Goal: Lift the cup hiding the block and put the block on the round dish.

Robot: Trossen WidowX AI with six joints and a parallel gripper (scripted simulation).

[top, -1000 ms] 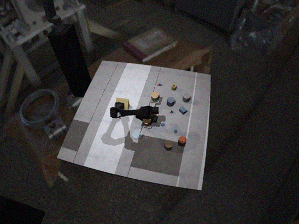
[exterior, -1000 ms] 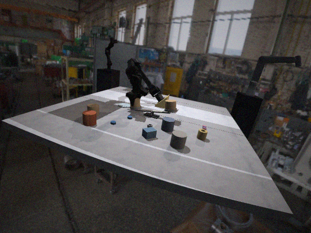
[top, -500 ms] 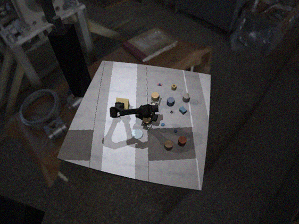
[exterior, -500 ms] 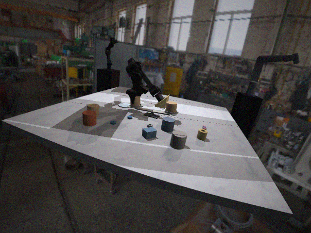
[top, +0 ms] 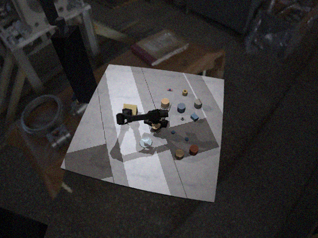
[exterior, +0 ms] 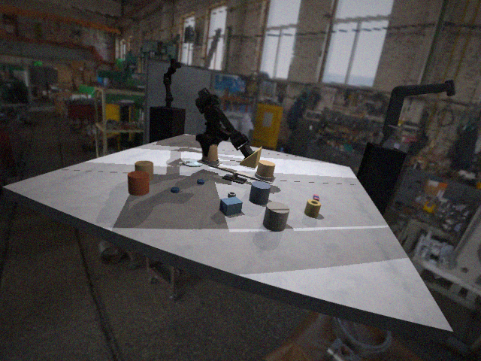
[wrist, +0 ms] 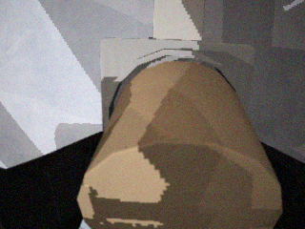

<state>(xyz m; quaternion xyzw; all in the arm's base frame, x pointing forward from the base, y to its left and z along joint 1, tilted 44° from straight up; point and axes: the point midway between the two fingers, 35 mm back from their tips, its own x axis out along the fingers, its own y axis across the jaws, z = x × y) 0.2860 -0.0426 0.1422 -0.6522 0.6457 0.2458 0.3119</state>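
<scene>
Right now my gripper tip is 1 cm above the pale green block. Round my gripper tip: pale blue round dish (7 cm behind, 11 cm to the right, 8 cm below); then balance beam (1 cm ahead, 13 cm to the left, 4 cm below); then balance (2 cm ahead, 13 cm to the left, 6 cm below).
</scene>
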